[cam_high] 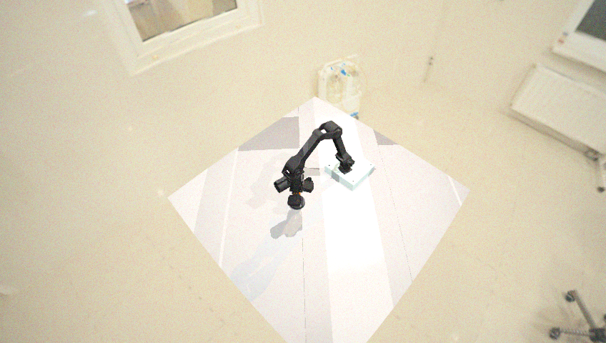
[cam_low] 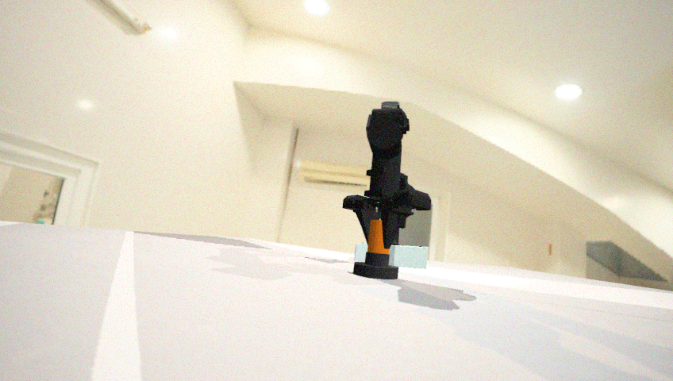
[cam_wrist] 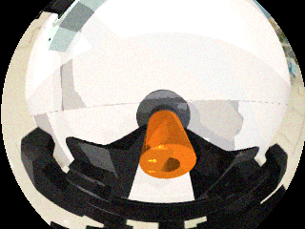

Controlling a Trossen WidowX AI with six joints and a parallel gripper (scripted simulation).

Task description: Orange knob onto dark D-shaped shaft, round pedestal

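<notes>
Now: the orange knob 2 cm above my gripper tip. Also, from my gripper tip: pedestal: 2 cm below.
</notes>
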